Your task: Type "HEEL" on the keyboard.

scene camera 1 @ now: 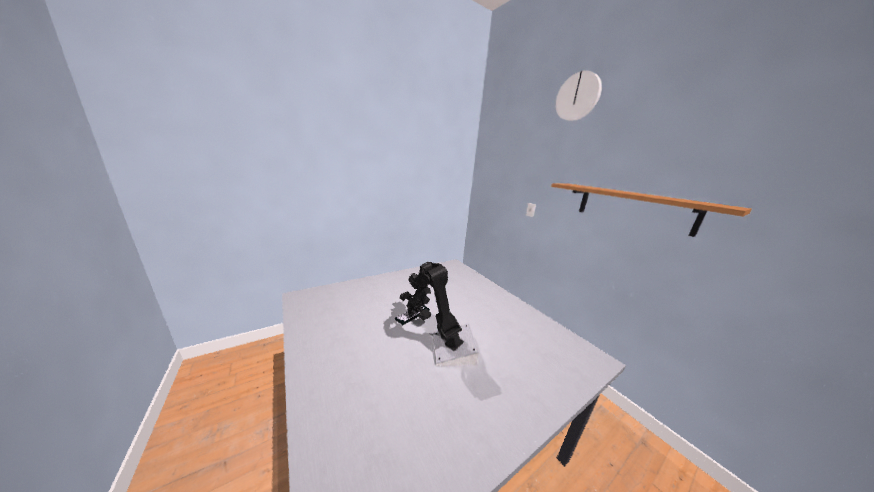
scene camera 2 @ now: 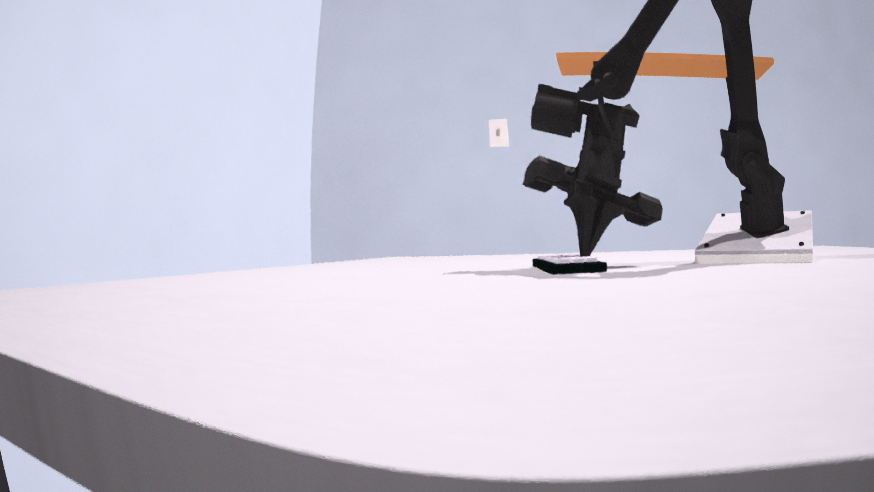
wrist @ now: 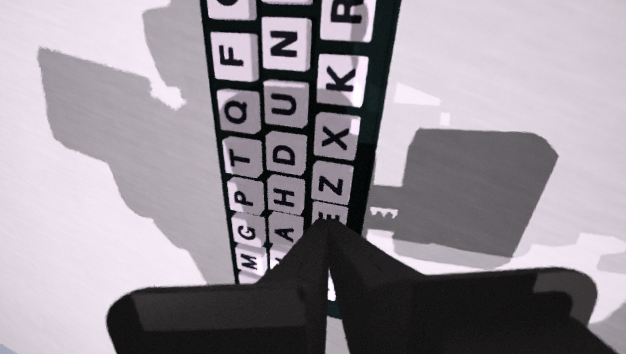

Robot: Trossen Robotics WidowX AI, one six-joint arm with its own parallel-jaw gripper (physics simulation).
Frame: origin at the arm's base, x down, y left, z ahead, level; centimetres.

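Seen in the pictures: gripper, fingertip midpoint: (scene camera 1: 409, 317) (wrist: 325, 228); arm's base, link origin: (scene camera 1: 454, 343) (scene camera 2: 764, 228).
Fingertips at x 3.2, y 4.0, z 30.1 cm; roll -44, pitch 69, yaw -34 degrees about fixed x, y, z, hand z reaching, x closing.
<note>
Offsets run from my fingertips to a thing's top centre. Level surfaces: height alone.
The keyboard @[dx -0.3, dy -3.4, dz +2.2 cm] (scene camera 2: 568, 267) (wrist: 372, 120) is a dark green slab with white letter keys, lying on the table. My gripper (scene camera 1: 411, 316) (scene camera 2: 585, 254) (wrist: 325, 228) is shut and empty, pointing down with its tips at the E key @[dx +0.1, dy -0.4, dz +0.0 cm] (wrist: 334, 212). The tips cover the lower part of that key and look to be at key height; whether the key is pressed down I cannot tell. The H key @[dx -0.3, dy -1.1, dz +2.0 cm] (wrist: 285, 195) lies up and left of the tips in the wrist view, beside the Z key @[dx -0.3, dy -2.3, dz +0.2 cm] (wrist: 331, 185). The L key does not show in the wrist view.
The arm's base plate (scene camera 1: 441, 357) (scene camera 2: 712, 244) is on the grey table @[dx +1.4 cm] (scene camera 1: 354, 427) (scene camera 2: 366, 366). The A key @[dx -0.3, dy +0.8, dz +1.7 cm] (wrist: 284, 234) and G key @[dx -0.3, dy +1.5, dz +3.5 cm] (wrist: 246, 232) are left of the tips; the fingers hide the near keys. A wooden shelf (scene camera 1: 648, 197) hangs on the wall.
</note>
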